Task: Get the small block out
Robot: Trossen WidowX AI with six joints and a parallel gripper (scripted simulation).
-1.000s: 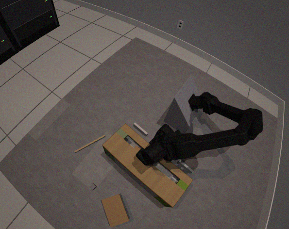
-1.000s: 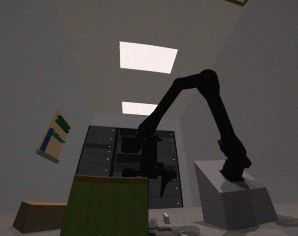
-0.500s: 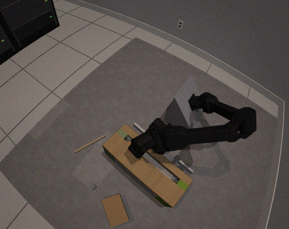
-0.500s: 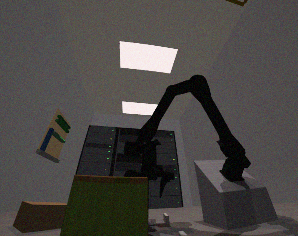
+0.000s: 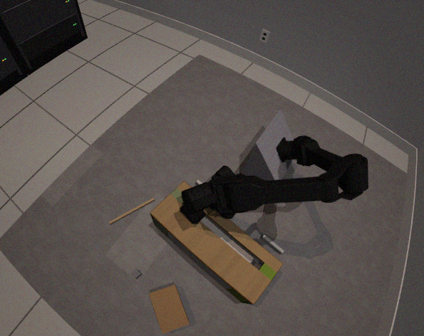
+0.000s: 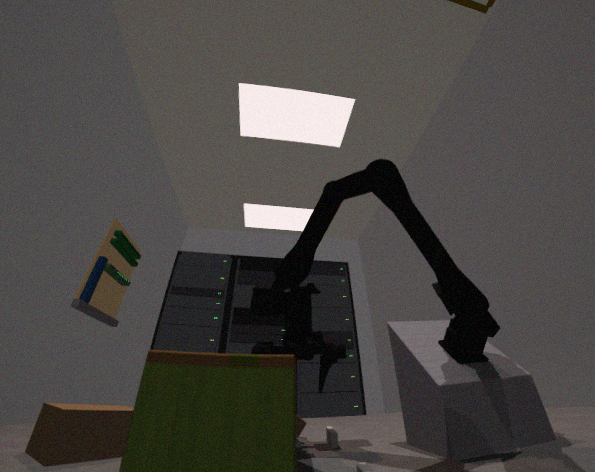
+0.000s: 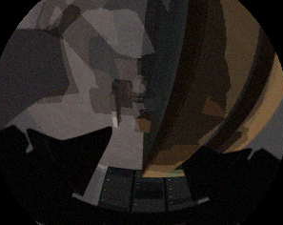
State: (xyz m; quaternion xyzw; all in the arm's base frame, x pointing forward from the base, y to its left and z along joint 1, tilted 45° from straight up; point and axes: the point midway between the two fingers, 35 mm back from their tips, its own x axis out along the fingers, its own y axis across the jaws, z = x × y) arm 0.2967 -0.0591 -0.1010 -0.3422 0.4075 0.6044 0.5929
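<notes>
Now: gripper tip 40 mm above the block, 30 mm to the left of it and 10 mm short of it. The rest, counted from my gripper tip: grey cube: 310 mm ahead, 90 mm below, 20 mm to the right; then long wooden box: 120 mm to the left, 50 mm ahead, 30 mm below; then thin wooden stick: 170 mm to the right, 160 mm ahead, 90 mm below.
</notes>
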